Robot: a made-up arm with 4 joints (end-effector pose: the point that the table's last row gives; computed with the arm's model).
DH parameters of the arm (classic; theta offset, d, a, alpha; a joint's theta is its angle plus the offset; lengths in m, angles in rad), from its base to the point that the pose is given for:
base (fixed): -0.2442 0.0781 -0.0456 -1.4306
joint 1: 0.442 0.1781 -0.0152 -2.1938
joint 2: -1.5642 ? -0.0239 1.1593
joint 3: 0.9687 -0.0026 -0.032 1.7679
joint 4: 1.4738 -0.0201 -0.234 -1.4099
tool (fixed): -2.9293 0.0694 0 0
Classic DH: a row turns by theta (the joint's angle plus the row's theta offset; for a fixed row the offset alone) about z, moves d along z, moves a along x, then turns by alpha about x.
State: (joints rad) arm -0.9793 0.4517 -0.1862 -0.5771
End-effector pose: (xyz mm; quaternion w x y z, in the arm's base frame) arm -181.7 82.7 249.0 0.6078 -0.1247 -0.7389 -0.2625
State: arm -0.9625 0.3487 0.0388 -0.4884
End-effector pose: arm -136.6 113.4 282.7 0.6668 -0.2073 -0.6734 -0.2429
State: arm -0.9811 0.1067 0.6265 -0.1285
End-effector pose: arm -0.3 171.6 305.8 0.7561 -0.4056 -0.4617 -0.2251
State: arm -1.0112 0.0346 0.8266 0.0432
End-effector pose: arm 41.6 172.7 298.0 0.7633 -0.4601 -0.3793 -0.2487
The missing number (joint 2, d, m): 0.0732
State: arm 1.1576 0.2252 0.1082 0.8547
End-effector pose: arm -37.5 106.6 -114.9 0.5902 0.0854 0.8004 0.0604
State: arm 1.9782 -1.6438 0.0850 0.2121
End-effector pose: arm -61.6 402.0 136.9 0.0341 -0.7460 -0.6012 -0.2844
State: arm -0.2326 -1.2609 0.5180 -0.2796
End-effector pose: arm 144.6 292.8 194.0 0.8592 0.0177 -0.1221 0.4966
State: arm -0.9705 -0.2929 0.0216 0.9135
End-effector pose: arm 220.8 114.5 122.3 0.9904 -0.0690 0.0554 0.1061
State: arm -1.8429 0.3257 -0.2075 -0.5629
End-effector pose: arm -242.8 111.2 109.1 0.2766 -0.1105 -0.9342 -0.1963
